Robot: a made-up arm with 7 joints.
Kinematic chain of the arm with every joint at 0, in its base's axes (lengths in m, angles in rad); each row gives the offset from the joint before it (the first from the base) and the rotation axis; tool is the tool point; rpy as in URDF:
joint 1: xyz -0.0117 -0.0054 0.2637 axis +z
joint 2: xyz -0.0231 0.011 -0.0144 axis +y
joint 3: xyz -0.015 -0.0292 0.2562 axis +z
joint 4: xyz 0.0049 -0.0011 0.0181 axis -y
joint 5: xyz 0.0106 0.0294 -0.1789 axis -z
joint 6: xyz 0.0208 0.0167 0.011 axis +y
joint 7: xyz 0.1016 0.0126 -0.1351 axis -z
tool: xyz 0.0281 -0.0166 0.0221 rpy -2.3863 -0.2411 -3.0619
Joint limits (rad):
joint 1: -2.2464..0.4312
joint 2: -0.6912..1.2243
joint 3: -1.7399..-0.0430
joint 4: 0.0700..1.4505
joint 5: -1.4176..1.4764
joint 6: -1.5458..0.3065
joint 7: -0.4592..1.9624
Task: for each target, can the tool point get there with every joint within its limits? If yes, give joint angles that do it. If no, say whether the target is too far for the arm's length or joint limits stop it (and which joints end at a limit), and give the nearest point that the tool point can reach.
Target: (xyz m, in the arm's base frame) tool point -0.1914 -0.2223 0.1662
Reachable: yes | joints -1.9047 0.8958 -1.2112 0.6419 -1.1844 -0.6469 -0.1370
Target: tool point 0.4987 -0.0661 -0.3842
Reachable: no: too far | nearest point 0.3426 -0.0475 0.0264 | short by 0.440 m
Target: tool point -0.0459 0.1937 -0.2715
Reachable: no: joint limits stop it (at a limit: joint 1, joint 2, joint 6, joint 7) | nearest point 0.0772 0.1364 0.0338 | short by 0.334 m
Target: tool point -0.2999 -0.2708 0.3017
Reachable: yes | joints -1.7459 0.9394 -1.2283 0.8640 -0.2935 -0.6747 0.3345
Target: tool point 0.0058 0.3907 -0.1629
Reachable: no: joint limits stop it (at a limit: joint 1, joint 2, joint 3, joint 7) | nearest point 0.1105 0.2115 0.0548 | short by 0.301 m
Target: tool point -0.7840 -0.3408 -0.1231
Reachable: no: too far | nearest point -0.4209 -0.2137 0.1212 | short by 0.456 m
